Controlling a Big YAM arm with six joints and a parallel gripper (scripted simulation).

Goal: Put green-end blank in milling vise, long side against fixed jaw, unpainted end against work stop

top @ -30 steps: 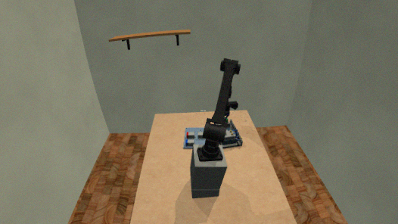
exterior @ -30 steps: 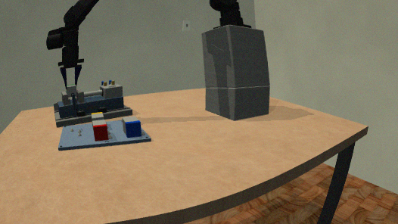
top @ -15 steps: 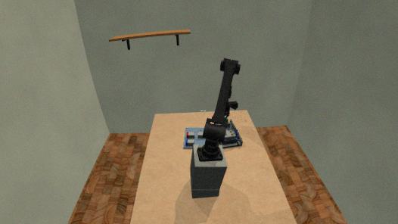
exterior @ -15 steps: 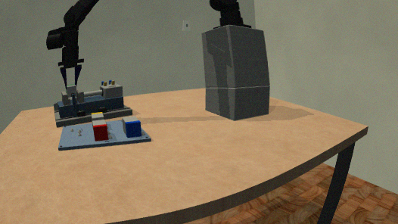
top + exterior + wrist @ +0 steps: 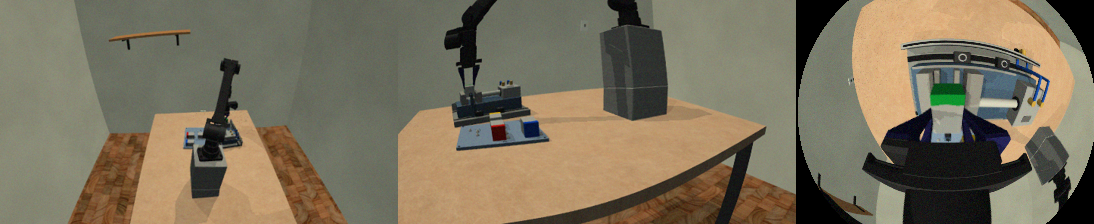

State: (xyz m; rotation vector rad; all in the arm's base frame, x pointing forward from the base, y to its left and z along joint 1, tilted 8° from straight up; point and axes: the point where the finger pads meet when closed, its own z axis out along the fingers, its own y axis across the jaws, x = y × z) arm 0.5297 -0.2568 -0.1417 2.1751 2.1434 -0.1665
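My hand is 2 cm above the green-ended blank. The rest, counted from my hand: yellow-ended blank: 19 cm to the left, 9 cm below, 6 cm behind; then milling vise: 8 cm below, 7 cm behind; then fixed jaw: 4 cm below, 3 cm ahead.
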